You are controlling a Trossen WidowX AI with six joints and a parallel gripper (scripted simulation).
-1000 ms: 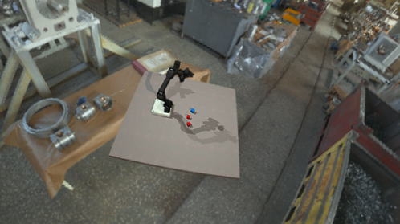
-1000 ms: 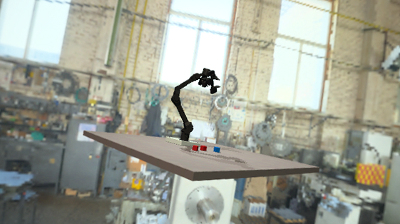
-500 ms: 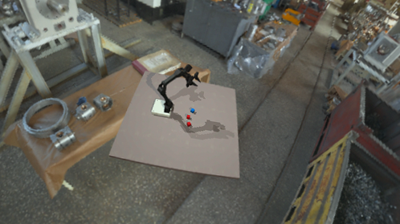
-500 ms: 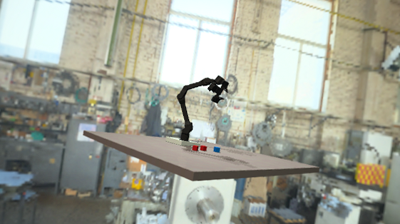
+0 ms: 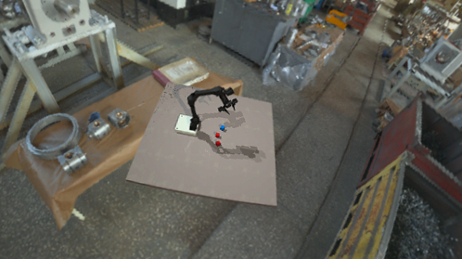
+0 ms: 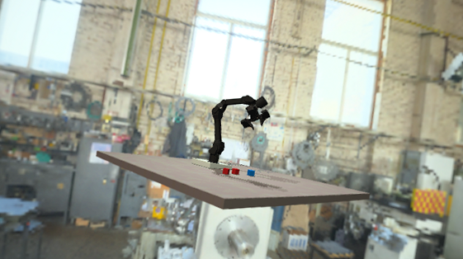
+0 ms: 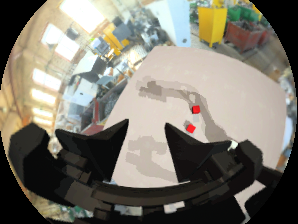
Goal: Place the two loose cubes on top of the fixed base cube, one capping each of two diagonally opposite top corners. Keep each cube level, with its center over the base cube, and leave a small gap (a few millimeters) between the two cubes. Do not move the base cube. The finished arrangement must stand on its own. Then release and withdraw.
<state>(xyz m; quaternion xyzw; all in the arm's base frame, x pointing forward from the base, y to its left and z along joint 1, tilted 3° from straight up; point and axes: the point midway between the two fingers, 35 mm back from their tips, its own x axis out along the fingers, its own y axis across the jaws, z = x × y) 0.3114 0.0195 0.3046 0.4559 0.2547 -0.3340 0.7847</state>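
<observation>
The blue base cube lies 290 mm below my gripper tip, 60 mm to the left of it and 40 mm behind it.
</observation>
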